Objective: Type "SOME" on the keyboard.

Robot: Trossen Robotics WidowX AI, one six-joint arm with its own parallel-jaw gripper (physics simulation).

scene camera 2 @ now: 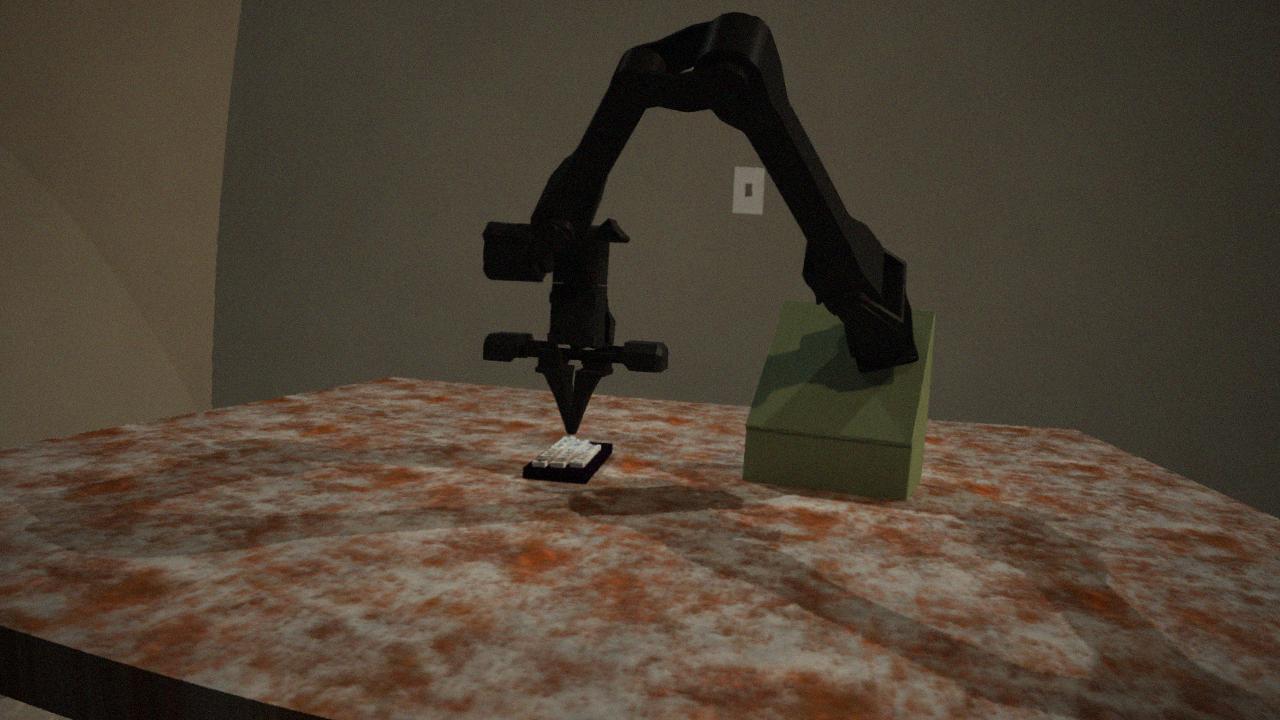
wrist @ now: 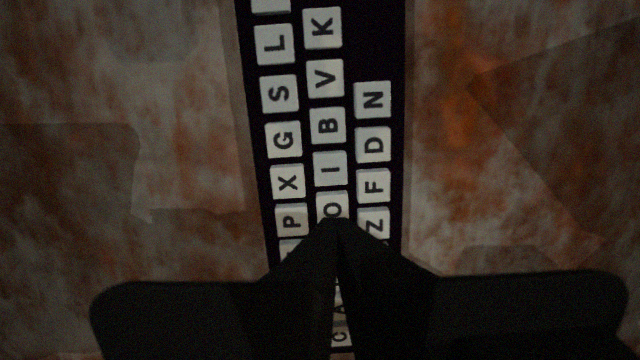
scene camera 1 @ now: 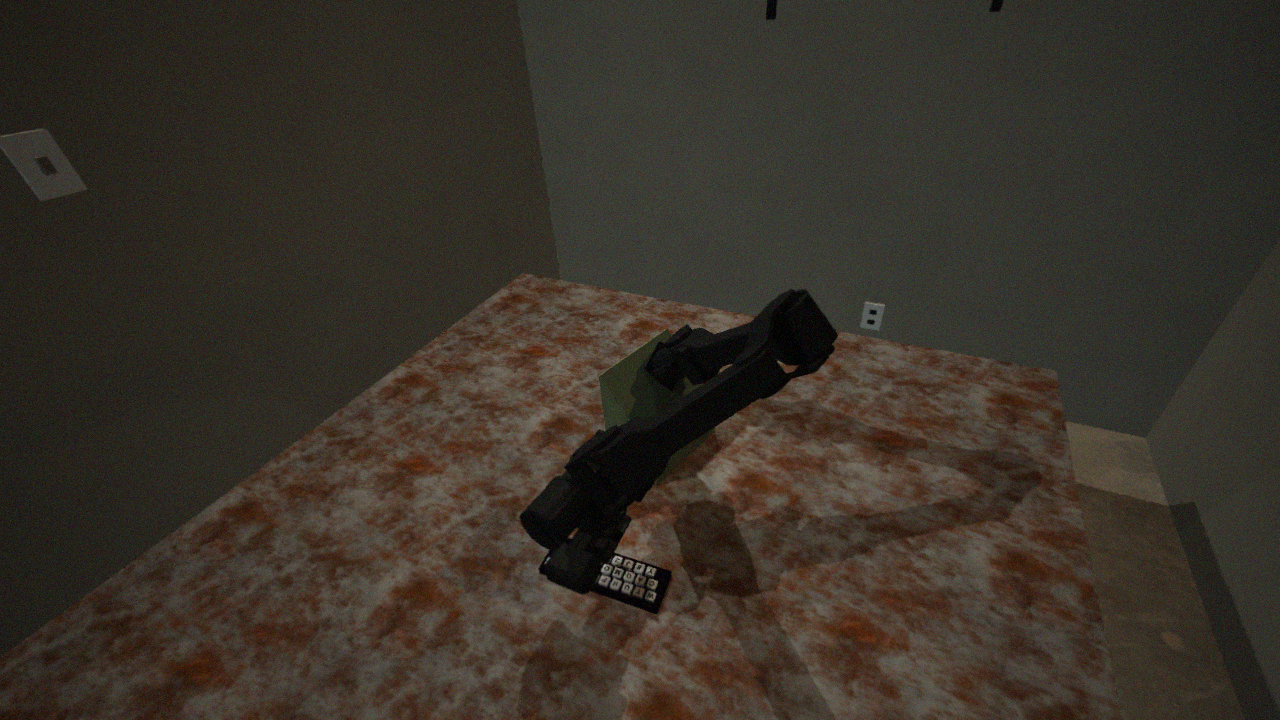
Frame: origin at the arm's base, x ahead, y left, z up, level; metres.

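Seen in the pictures: gripper, between the fingertips: (scene camera 2: pixel 571 433) (wrist: pixel 334 229) (scene camera 1: pixel 605 561); arm's base, origin of its link: (scene camera 2: pixel 882 344) (scene camera 1: pixel 665 366).
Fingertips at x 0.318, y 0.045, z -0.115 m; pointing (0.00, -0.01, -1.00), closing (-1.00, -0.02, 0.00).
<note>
Offsets run from my fingertips to a thing's top centre. Level surfaces: height alone.
The small dark keyboard @(0.004 m right, 0.000 m ahead, 0.017 m down) (scene camera 1: pixel 661 600) (scene camera 2: pixel 556 476) (wrist: pixel 378 40) lies flat on the table with white letter keys in rows. My gripper (scene camera 2: pixel 571 431) (wrist: pixel 334 229) points straight down, shut and empty. In the wrist view its tips overlap the lower part of the O key @(0.000 m left, 0.001 m back, 0.017 m down) (wrist: pixel 332 204), between the P key @(0.006 m left, 0.017 m ahead, 0.017 m down) (wrist: pixel 292 220) and the Z key @(0.008 m left, 0.019 m back, 0.017 m down) (wrist: pixel 374 223). Whether the tips touch the O key, I cannot tell. The S key @(0.046 m right, 0.021 m ahead, 0.017 m down) (wrist: pixel 278 93) shows farther up in the wrist view. The M and E keys cannot be made out there; the fingers hide several keys. The gripper hides the keyboard's left part in scene camera 1.
A green block with a sloped top (scene camera 1: pixel 626 385) (scene camera 2: pixel 832 461) stands on the mottled red-and-white table @(0.034 m down) (scene camera 1: pixel 358 537) (scene camera 2: pixel 447 608) by the arm's base. The arm arches from there to the keyboard. Walls stand beyond the table.
</note>
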